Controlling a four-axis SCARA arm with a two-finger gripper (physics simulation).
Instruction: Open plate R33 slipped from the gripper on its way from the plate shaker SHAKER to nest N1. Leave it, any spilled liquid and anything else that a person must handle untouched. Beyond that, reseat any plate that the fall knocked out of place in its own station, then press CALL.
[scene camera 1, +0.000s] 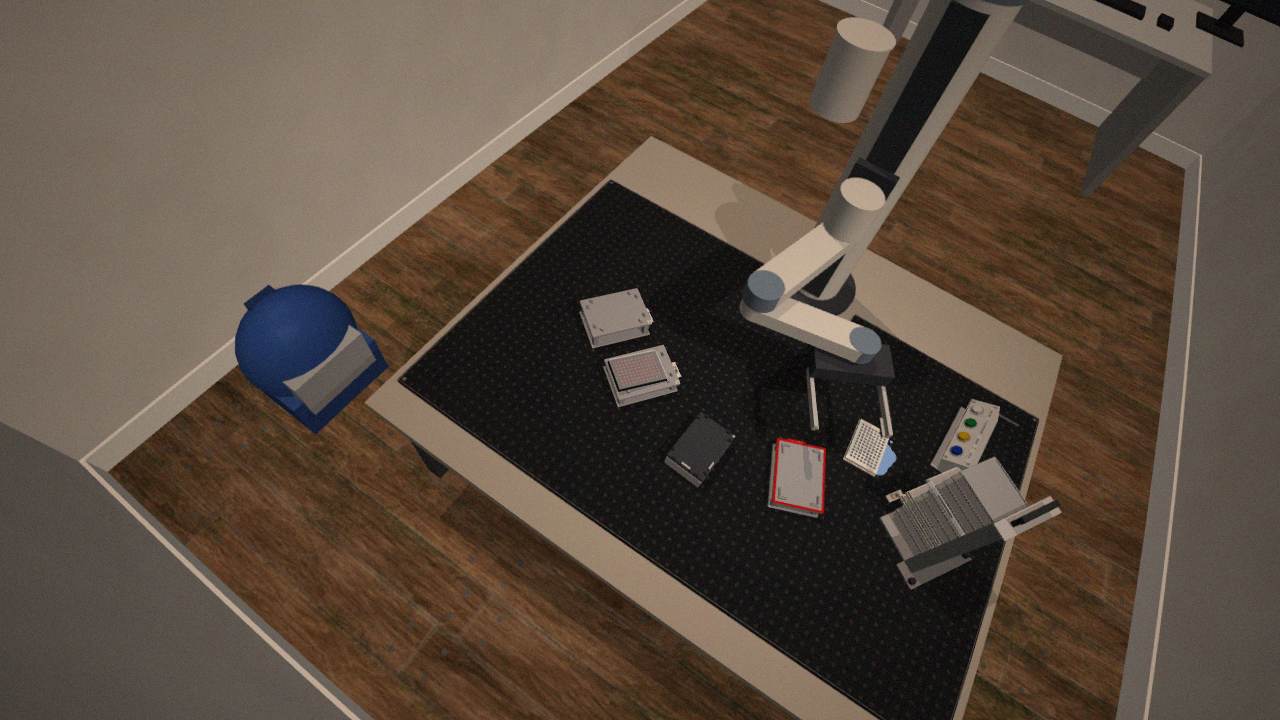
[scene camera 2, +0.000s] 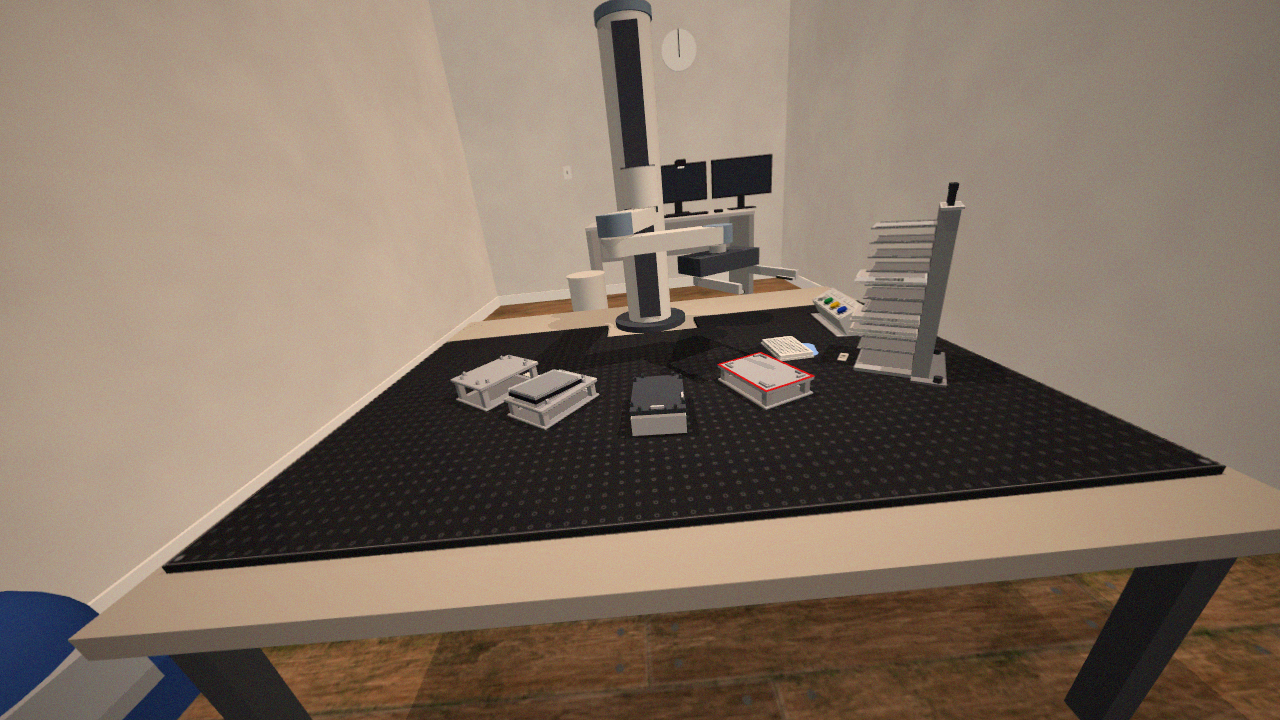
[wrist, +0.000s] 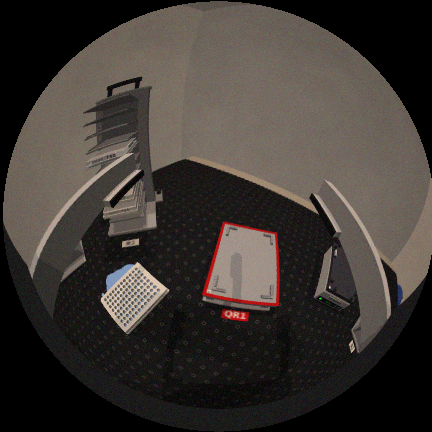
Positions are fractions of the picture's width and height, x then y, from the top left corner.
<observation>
A button box (scene camera 1: 0.76, 0.59) is 1.66 m from the lens. A dark shaker (scene camera 1: 0.54, 0.63) is 1.34 m from the lens. The marked spots on the button box and the dark shaker are 0.73 m apart.
</observation>
